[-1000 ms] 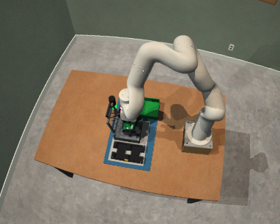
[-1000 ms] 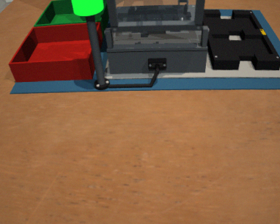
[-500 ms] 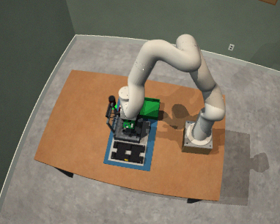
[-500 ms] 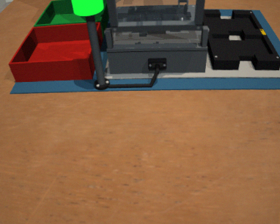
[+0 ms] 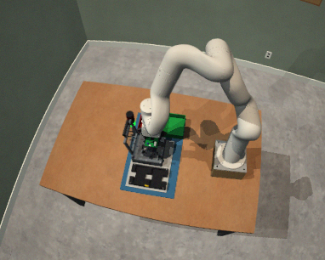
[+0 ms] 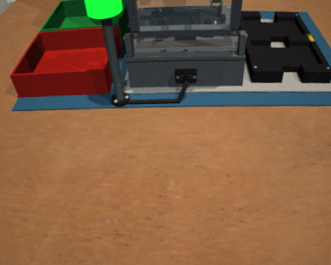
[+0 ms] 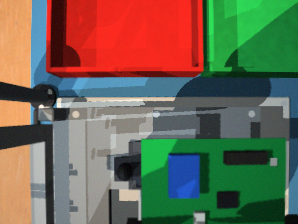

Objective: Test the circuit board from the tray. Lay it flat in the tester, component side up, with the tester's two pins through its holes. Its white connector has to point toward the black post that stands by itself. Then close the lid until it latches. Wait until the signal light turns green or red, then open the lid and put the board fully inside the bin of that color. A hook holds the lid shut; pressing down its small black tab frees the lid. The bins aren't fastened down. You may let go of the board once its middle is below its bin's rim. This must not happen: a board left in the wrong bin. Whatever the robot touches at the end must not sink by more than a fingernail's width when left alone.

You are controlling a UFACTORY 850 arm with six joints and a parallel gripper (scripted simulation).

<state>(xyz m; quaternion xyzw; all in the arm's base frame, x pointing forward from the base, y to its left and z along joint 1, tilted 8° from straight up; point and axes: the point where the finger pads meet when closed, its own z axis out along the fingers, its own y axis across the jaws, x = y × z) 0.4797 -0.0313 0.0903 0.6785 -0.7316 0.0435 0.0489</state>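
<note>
My hand is 180 mm to the left of the green bin, 160 mm above it and 110 mm past it. Round my hand: lid: 120 mm ahead, 10 mm to the left, 10 mm above; green circuit board: 10 mm below; red bin: 190 mm to the right, 160 mm below, 40 mm ahead.
</note>
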